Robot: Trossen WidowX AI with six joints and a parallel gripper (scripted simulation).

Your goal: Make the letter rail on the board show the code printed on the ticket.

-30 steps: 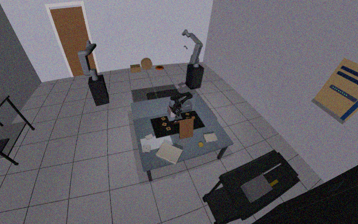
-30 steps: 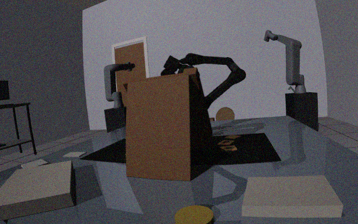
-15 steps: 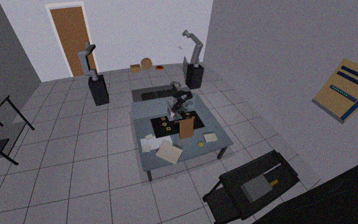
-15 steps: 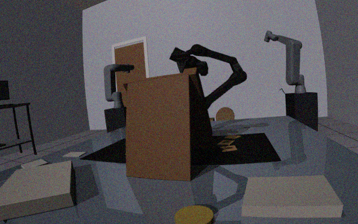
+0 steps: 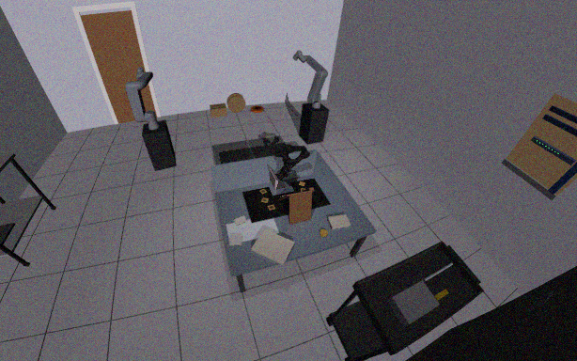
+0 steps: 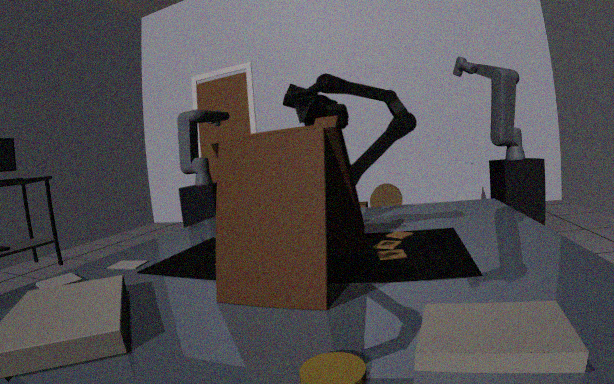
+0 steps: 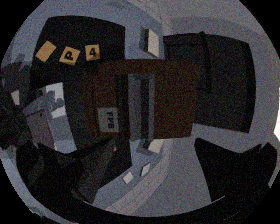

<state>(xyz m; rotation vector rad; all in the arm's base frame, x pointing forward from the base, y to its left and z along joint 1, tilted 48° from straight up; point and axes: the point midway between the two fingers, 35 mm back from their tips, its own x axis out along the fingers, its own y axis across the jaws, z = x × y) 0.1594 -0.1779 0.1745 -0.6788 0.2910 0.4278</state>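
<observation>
The tan letter tile lies 2 cm behind my gripper tip, 22 cm to the right of it and 27 cm below it. Also, from my gripper tip: black mat (1 cm behind, 2 cm to the right, 28 cm below); then white printed slip (8 cm ahead, 5 cm to the right, 20 cm below); then pale block (47 cm ahead, 29 cm to the left, 27 cm below).
</observation>
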